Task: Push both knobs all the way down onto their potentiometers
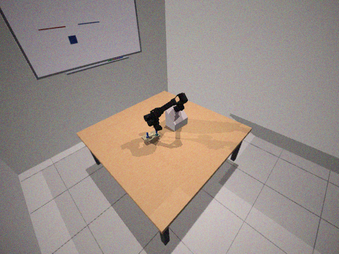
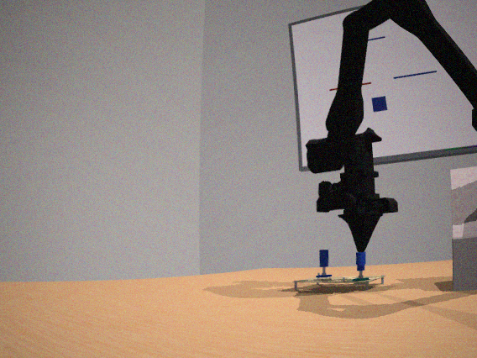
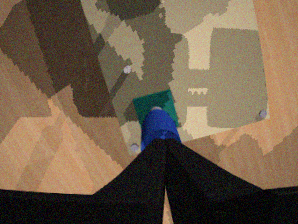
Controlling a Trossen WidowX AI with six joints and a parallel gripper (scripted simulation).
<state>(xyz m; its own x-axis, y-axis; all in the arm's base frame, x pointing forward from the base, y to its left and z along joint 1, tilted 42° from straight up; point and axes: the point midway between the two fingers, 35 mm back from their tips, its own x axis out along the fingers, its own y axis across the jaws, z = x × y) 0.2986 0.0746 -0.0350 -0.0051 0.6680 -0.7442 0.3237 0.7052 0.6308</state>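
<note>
The green potentiometer is 3 cm below my gripper tip.
</note>
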